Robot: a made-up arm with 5 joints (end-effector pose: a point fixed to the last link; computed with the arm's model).
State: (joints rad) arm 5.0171 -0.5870 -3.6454 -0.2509 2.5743
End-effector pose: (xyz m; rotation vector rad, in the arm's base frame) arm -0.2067 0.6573 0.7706 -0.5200 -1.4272 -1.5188
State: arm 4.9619 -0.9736 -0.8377 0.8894 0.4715
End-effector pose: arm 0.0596 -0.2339 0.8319 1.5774 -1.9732 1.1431
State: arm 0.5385 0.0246 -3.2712 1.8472 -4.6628
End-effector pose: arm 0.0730 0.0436 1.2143 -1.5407 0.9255 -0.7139
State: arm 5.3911 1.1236 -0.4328 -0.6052 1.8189
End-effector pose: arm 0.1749 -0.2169 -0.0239 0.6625 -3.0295 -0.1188
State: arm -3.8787 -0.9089 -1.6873 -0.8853 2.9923
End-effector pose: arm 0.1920 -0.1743 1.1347 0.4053 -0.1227 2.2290
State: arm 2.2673 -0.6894 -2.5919 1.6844 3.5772
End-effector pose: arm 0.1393 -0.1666 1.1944 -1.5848 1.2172 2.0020
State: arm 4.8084 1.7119 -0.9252 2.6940 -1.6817
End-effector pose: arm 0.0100 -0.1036 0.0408 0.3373 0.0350 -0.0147
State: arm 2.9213 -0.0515 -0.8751 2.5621 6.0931
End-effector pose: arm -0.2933 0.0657 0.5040 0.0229 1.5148 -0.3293
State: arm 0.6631 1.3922 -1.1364 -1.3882 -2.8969
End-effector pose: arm 0.4168 0.3255 -0.0097 -0.4272 2.0122 0.5733
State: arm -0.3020 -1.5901 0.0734 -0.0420 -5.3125
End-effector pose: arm 0.1319 -0.0411 0.5957 -1.5735 1.1627 -1.8259
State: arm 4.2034 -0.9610 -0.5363 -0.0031 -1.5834
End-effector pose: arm -0.1254 -0.2247 0.7963 1.6054 -0.4068 -0.3980
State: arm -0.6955 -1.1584 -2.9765 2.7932 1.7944
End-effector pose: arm -0.4382 0.3657 0.7975 -0.6575 1.9460 -1.3903
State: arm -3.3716 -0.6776 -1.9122 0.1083 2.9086
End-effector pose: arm 0.0524 -0.0123 1.2567 -0.8977 -0.0013 2.5506
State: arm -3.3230 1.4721 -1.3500 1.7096 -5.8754
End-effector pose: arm -0.2873 0.0527 -0.1339 0.3811 1.2558 0.1930
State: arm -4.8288 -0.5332 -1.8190 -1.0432 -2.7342
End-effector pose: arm -0.0041 -0.0351 1.1775 0.1471 -0.2549 1.8505
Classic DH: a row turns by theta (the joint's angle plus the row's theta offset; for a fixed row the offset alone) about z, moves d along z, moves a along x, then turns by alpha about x. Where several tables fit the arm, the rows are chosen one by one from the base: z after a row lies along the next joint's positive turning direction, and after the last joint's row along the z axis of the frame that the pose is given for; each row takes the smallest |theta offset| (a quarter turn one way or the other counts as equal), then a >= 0, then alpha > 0; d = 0 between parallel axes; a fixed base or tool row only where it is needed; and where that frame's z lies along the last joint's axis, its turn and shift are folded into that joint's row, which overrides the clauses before.
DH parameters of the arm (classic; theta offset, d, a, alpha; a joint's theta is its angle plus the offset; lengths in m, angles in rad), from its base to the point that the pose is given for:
joint 1: 0 0.3687 0 -1.5708
joint 2: -1.3849 0 0.3933 0
joint 3: -0.4084 0 -0.4102 0
joint 4: -1.3483 0 -0.0945 1.5708
joint 5: 3.1416 0.1205 0 0

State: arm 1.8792 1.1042 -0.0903 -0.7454 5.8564
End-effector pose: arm -0.0441 0.1384 0.0481 1.1964 2.6950 -0.2978
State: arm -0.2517 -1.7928 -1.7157 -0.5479 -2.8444
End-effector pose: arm -0.7498 0.1928 0.6941 -0.2480 -0.8806 0.0423
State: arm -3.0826 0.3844 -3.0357 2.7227 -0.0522
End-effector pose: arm -0.4058 -0.0240 0.9684 -0.1706 3.0655 0.0004
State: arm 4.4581 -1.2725 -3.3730 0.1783 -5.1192
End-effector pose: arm 0.2247 0.8644 0.4258 -0.1273 1.6655 2.0239
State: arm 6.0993 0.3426 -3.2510 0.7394 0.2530
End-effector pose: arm 0.2449 -0.0455 1.2645 -1.4061 0.3121 -2.7230
